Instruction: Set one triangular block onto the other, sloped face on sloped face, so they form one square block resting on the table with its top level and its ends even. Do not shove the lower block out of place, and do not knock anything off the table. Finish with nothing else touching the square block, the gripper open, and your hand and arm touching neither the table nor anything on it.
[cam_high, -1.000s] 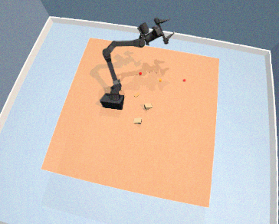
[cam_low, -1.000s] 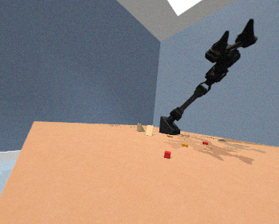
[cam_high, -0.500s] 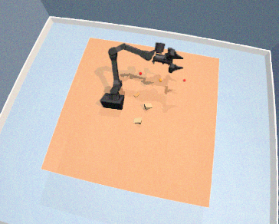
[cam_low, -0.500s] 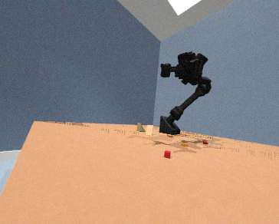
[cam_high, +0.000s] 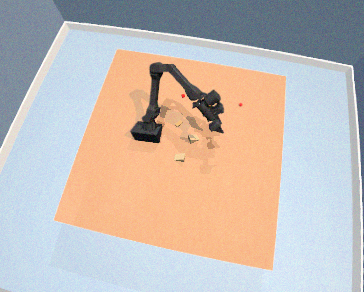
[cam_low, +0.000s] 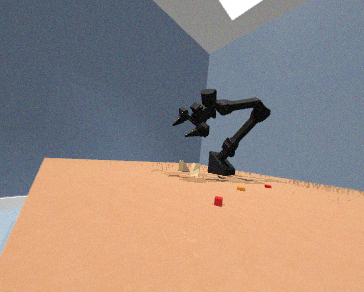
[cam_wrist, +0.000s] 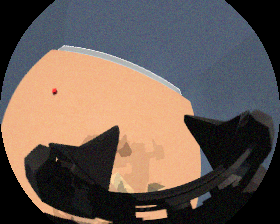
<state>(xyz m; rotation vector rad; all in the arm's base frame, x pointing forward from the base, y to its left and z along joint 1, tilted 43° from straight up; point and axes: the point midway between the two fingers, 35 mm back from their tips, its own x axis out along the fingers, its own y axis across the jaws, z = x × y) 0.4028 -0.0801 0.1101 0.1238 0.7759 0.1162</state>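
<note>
My gripper tip is now 19 cm above the pale triangular block, 17 cm past it and 1 cm to the left of it. The rest, counted from my gripper tip: red cube: 28 cm to the left, 20 cm below, 14 cm ahead; then tan piece: 26 cm behind, 20 cm below, 10 cm to the left; then orange piece: 26 cm to the left, 20 cm below, 7 cm behind.
</note>
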